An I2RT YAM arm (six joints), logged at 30 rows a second.
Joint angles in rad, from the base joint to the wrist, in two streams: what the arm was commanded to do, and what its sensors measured. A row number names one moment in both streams.
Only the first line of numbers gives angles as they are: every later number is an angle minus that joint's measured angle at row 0.
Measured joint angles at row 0:
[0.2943 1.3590 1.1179 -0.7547 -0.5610 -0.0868]
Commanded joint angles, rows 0 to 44:
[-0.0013 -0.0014 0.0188 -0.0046 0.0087 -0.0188]
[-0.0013 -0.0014 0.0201 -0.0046 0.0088 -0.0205]
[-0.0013 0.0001 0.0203 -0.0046 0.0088 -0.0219]
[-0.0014 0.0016 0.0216 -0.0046 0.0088 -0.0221]
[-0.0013 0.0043 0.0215 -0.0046 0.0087 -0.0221]
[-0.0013 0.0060 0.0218 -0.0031 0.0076 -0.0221]
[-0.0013 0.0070 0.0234 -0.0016 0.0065 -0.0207]
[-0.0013 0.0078 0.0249 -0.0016 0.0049 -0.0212]
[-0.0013 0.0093 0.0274 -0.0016 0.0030 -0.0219]
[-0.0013 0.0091 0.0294 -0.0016 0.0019 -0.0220]
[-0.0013 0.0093 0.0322 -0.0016 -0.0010 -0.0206]
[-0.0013 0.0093 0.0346 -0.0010 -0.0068 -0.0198]
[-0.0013 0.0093 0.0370 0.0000 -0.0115 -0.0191]
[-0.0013 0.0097 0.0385 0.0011 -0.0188 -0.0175]
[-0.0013 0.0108 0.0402 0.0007 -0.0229 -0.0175]
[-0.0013 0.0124 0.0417 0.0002 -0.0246 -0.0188]
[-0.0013 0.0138 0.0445 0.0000 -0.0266 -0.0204]
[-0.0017 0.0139 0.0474 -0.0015 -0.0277 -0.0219]
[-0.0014 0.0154 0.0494 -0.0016 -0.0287 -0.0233]
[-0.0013 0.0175 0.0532 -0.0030 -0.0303 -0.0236]
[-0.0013 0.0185 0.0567 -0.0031 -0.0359 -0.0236]
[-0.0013 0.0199 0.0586 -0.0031 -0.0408 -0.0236]
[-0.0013 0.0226 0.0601 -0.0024 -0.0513 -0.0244]
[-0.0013 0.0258 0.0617 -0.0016 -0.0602 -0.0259]
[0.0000 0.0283 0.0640 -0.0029 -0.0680 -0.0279]
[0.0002 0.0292 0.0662 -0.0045 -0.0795 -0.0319]
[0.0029 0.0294 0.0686 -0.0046 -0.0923 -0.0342]
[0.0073 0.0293 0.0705 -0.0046 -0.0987 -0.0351]
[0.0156 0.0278 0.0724 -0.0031 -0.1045 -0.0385]
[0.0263 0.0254 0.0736 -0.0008 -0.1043 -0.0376]
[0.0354 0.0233 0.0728 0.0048 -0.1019 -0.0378]
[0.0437 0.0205 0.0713 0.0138 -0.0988 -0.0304]
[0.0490 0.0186 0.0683 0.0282 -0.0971 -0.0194]
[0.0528 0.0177 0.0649 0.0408 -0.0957 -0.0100]
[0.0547 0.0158 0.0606 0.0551 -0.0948 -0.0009]
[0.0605 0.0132 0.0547 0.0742 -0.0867 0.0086]
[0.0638 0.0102 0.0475 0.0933 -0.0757 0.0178]
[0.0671 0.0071 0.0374 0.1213 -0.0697 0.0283]
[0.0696 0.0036 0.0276 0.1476 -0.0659 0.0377]
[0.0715 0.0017 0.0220 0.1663 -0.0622 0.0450]
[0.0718 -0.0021 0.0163 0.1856 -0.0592 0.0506]
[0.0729 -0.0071 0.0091 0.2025 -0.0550 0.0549]
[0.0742 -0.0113 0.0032 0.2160 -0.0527 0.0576]
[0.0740 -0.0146 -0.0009 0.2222 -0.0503 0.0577]
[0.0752 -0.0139 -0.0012 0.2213 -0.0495 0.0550]
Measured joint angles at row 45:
[0.0710 -0.0061 0.0004 0.1522 -0.0591 0.0393]
